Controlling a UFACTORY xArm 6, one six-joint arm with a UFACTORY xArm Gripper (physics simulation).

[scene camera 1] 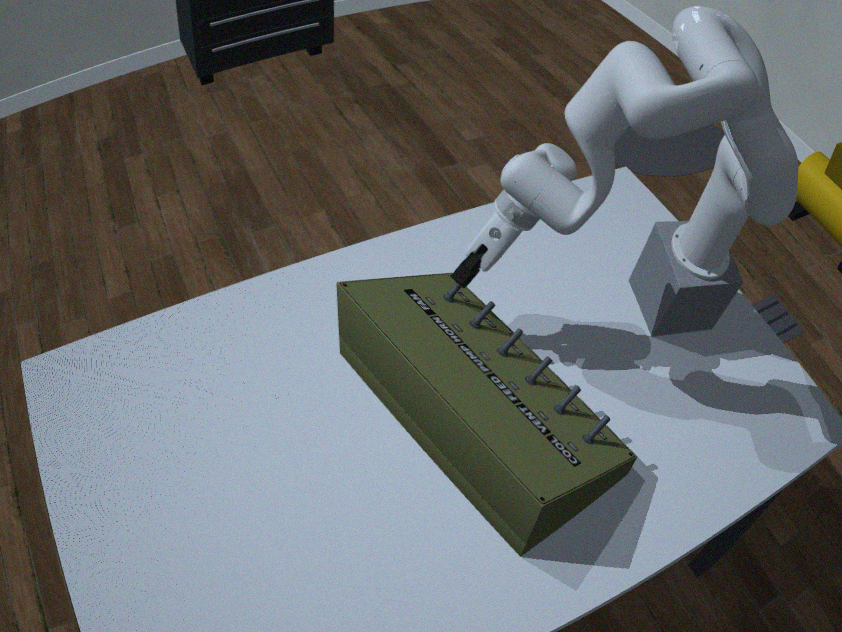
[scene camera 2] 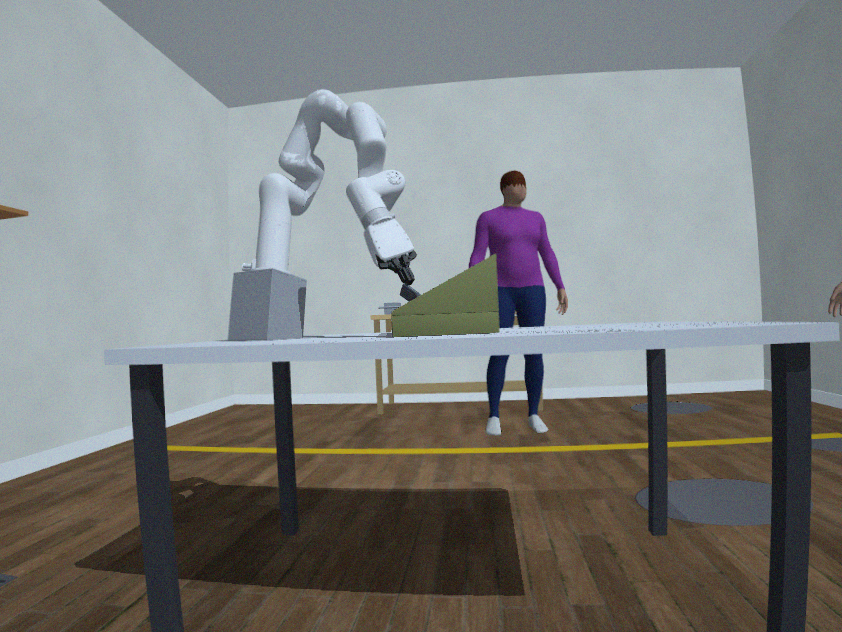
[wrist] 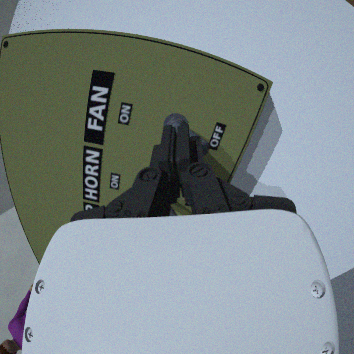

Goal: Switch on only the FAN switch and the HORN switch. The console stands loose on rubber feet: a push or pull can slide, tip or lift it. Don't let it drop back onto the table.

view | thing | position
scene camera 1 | my gripper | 458,281
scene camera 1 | olive console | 519,444
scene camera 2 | my gripper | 410,283
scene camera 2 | olive console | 467,303
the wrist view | my gripper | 178,142
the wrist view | olive console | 90,104
